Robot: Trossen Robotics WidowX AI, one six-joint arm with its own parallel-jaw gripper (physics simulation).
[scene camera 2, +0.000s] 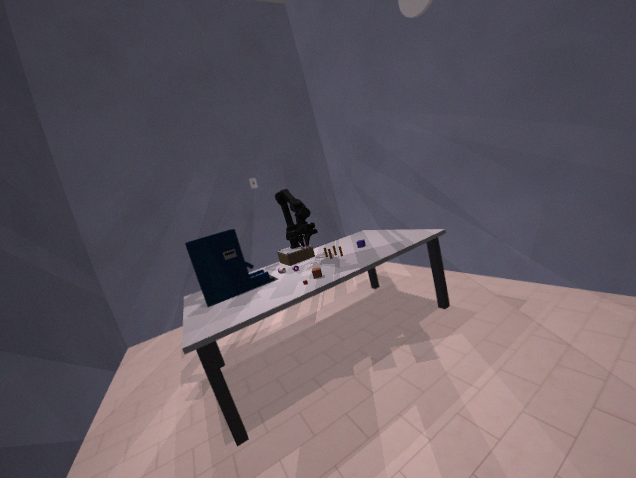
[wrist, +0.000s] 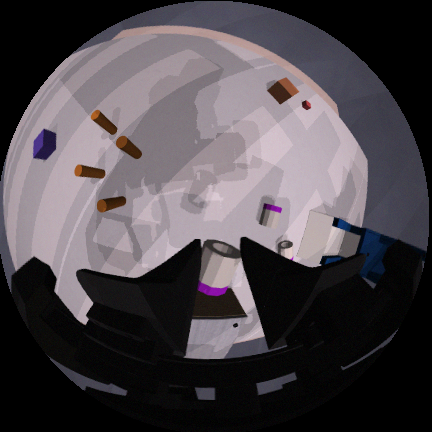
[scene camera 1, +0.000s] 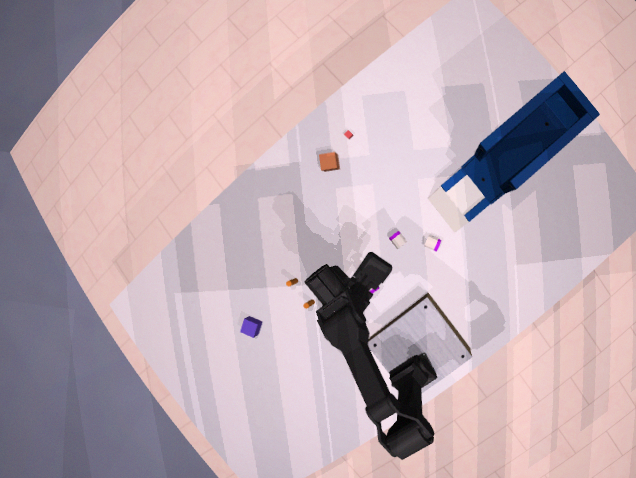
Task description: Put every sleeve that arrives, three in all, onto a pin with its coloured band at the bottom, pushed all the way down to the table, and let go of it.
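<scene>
My gripper (wrist: pixel 220 243) is shut on a pale sleeve (wrist: pixel 219 264), holding it above the table; its open end faces the wrist camera and its purple band is at the far end. In scene camera 1 the arm mostly hides this sleeve. A second sleeve (scene camera 1: pixel 397 239) (wrist: pixel 270 217) and a third sleeve (scene camera 1: pixel 432 242) (wrist: pixel 285 248) lie on the table, apart from each other. Several upright orange-brown pins stand in a group, such as one pin (scene camera 1: pixel 292 282) (wrist: pixel 104 122) and another pin (wrist: pixel 111 204); the held sleeve is to one side of them. The pins shown carry no sleeve.
The wood-sided base block (scene camera 1: pixel 406 328) (scene camera 2: pixel 298 255) is beside the held sleeve. A blue chute (scene camera 1: pixel 524 112) (scene camera 2: pixel 218 269) with a pale pad (scene camera 1: pixel 448 209) (wrist: pixel 315 235) is beyond the loose sleeves. An orange cube (scene camera 1: pixel 329 161), a small red cube (scene camera 1: pixel 348 134) and a purple cube (scene camera 1: pixel 250 326) lie around.
</scene>
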